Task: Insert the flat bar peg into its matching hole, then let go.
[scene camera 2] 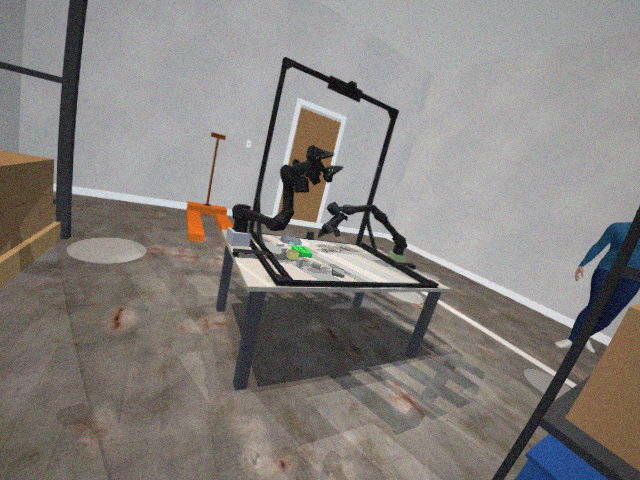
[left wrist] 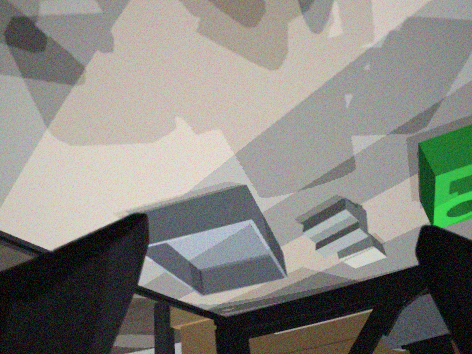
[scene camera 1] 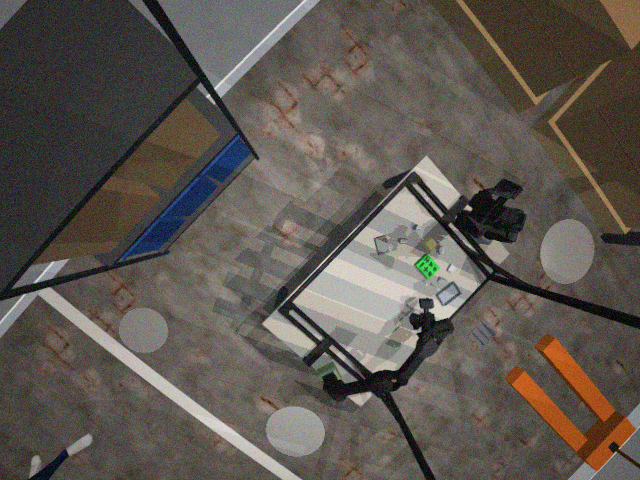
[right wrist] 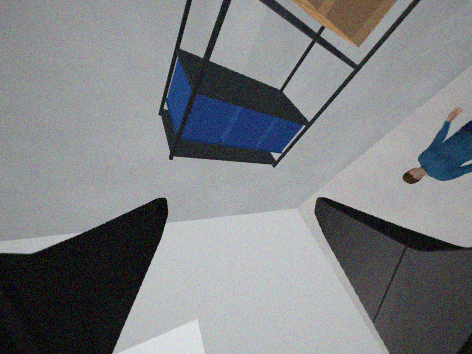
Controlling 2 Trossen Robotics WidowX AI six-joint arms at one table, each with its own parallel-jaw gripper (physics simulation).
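Note:
A bright green board with dark holes (scene camera 1: 427, 266) (scene camera 2: 301, 250) lies on the table (scene camera 1: 347, 290) (scene camera 2: 256, 276). Several small grey pieces lie around it; I cannot tell which one is the flat bar peg. A small pale stepped block (scene camera 1: 451, 268) (left wrist: 343, 233) lies between the board and a shallow grey tray (scene camera 1: 448, 292) (left wrist: 213, 253). My left gripper (scene camera 1: 426, 303) (scene camera 2: 328, 230) is open and empty, low over the table beside the tray. My right gripper (scene camera 1: 509, 188) (scene camera 2: 330, 162) (right wrist: 242, 204) is open and empty, raised high beyond the table's edge and facing the room wall.
A black frame (scene camera 1: 347, 235) (scene camera 2: 270, 143) runs round the table and arches over it. A yellowish block (scene camera 1: 430, 244) (scene camera 2: 291, 254) and a grey box (scene camera 1: 381, 244) lie near the board. Orange equipment (scene camera 1: 532, 392) (scene camera 2: 196, 219) stands on the floor. A blue shelf unit (right wrist: 224, 123) stands further off.

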